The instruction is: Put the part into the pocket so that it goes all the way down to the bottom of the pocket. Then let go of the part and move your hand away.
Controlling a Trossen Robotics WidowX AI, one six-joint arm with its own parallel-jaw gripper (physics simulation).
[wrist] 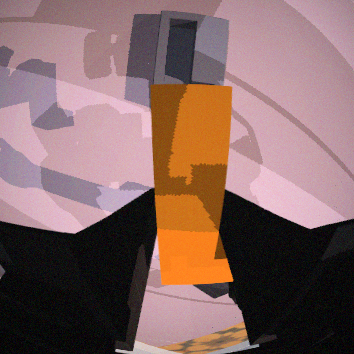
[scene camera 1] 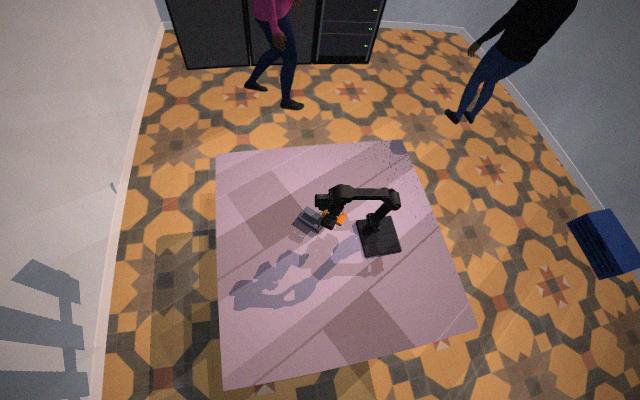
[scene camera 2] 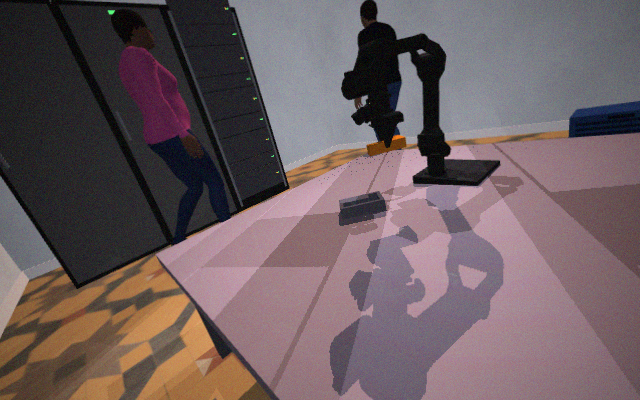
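Where they show: gripper, fingertip midpoint: point(wrist: 186, 195) point(scene camera 1: 332, 218) point(scene camera 2: 386, 146); arm's base at its link origin: point(scene camera 1: 370, 227) point(scene camera 2: 436, 171).
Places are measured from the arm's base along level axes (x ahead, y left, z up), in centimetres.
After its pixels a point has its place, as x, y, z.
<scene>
The orange part point(scene camera 1: 341, 218) {20.1, -4.2, 18.0} point(scene camera 2: 398, 143) {22.6, -3.1, 16.5} point(wrist: 200, 135) {25.7, -9.4, 18.0} is held in the air by my gripper point(scene camera 2: 387, 144) {23.6, -6.6, 16.2} point(wrist: 186, 195) {23.6, -6.6, 16.2}, which is shut on it. In the wrist view the part's long side runs up the view between the black fingers. The grey block with the pocket point(scene camera 1: 308, 220) {31.3, -16.5, -1.9} point(scene camera 2: 362, 207) {32.9, -13.4, 0.3} point(wrist: 212, 52) {27.8, -18.5, 1.2} stands on the table. In the wrist view it lies beyond the far end of the part, which hides the near portion of the block. The dark recess of the pocket shows there. In scene camera 2 the part is well above the table, apart from the block.
The arm's black base plate point(scene camera 1: 379, 237) {-2.6, 6.9, -0.4} point(scene camera 2: 470, 172) {1.3, 11.2, -0.7} stands on the pink table point(scene camera 1: 270, 345) {70.4, 37.4, -2.3} point(scene camera 2: 280, 300) {72.4, -12.4, -2.4} beside the block. Arm shadows cross the table. Two people point(scene camera 1: 287, 55) point(scene camera 1: 500, 70) stand on the floor beyond the table, near dark cabinets point(scene camera 1: 215, 35). A blue box point(scene camera 1: 607, 245) is at the right.
</scene>
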